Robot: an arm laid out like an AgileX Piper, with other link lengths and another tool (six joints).
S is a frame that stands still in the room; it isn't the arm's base.
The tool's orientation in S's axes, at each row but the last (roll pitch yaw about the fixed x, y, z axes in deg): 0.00, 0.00, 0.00; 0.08, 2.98, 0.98; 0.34, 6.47, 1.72; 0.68, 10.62, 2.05; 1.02, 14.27, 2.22; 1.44, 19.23, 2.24; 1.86, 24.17, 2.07; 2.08, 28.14, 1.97; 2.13, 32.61, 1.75; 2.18, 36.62, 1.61; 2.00, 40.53, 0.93; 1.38, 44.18, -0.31; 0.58, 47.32, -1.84
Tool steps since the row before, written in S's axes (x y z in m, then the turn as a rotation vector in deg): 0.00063, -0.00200, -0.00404, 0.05, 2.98, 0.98; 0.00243, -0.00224, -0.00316, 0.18, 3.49, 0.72; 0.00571, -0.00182, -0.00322, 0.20, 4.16, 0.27; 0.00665, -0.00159, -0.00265, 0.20, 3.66, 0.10; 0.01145, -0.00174, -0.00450, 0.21, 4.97, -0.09; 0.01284, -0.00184, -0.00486, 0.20, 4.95, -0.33; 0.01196, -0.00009, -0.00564, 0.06, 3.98, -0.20; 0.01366, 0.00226, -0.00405, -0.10, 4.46, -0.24; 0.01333, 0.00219, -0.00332, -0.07, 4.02, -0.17; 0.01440, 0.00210, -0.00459, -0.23, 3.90, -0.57; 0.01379, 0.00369, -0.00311, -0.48, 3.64, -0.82; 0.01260, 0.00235, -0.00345, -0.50, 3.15, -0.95; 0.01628, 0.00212, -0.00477, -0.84, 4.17, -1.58
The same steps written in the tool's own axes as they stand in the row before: 0.00063, -0.00200, -0.00404, 0.05, 2.98, 0.98; 0.00255, -0.00229, -0.00303, 0.20, 3.49, 0.73; 0.00598, -0.00201, -0.00255, 0.29, 4.15, 0.28; 0.00696, -0.00184, -0.00137, 0.31, 3.65, 0.12; 0.01213, -0.00221, -0.00152, 0.41, 4.96, -0.08; 0.01365, -0.00235, -0.00033, 0.48, 4.93, -0.31; 0.01321, -0.00053, -0.00024, 0.27, 3.97, -0.23; 0.01402, 0.00189, 0.00284, 0.16, 4.45, -0.35; 0.01307, 0.00194, 0.00435, 0.14, 4.01, -0.26; 0.01434, 0.00188, 0.00487, 0.24, 3.88, -0.68; 0.01255, 0.00370, 0.00651, 0.21, 3.61, -1.02; 0.01143, 0.00257, 0.00624, 0.29, 3.12, -1.12; 0.01449, 0.00273, 0.00865, 0.50, 4.12, -1.83
